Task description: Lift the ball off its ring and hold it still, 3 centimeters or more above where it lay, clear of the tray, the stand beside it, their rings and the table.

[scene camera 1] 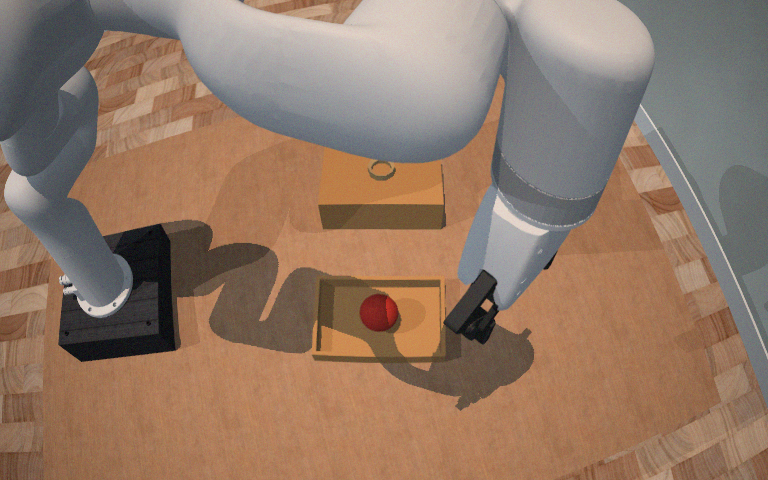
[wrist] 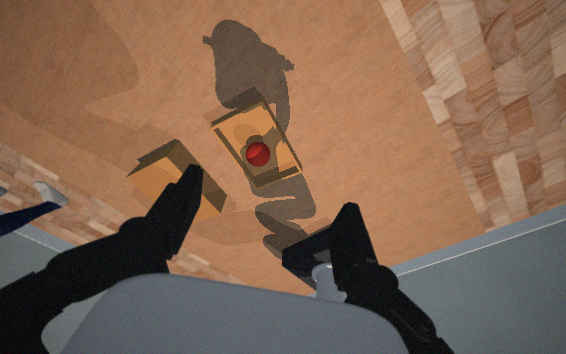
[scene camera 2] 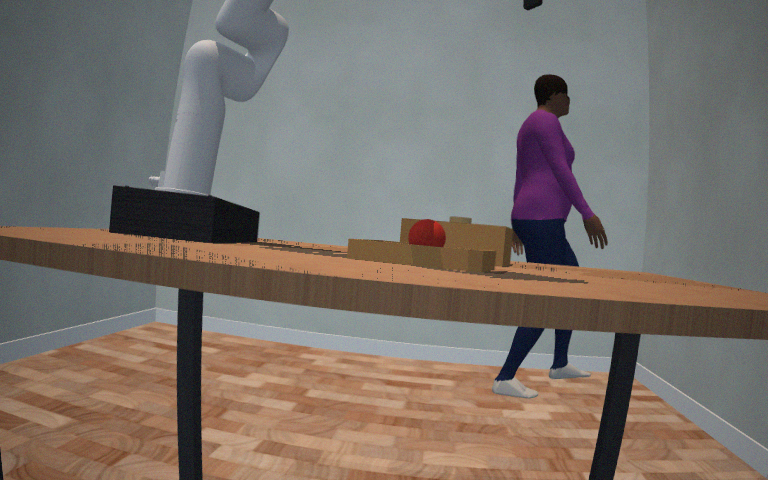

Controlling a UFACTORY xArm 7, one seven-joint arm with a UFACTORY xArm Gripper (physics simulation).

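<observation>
The red ball rests inside the shallow orange-brown tray, near its middle. The ring under the ball is hidden. The taller box-shaped stand is beside the tray, with an empty ring on top; that ring does not show in the wrist view. My gripper is open and empty, high above the table and off the tray's right side in scene camera 1. A black fingertip shows at the top edge of scene camera 2.
The black base block of the arm stands left of the tray on the wooden table. My arm spans above the stand in scene camera 1. A person in a purple top is behind the table.
</observation>
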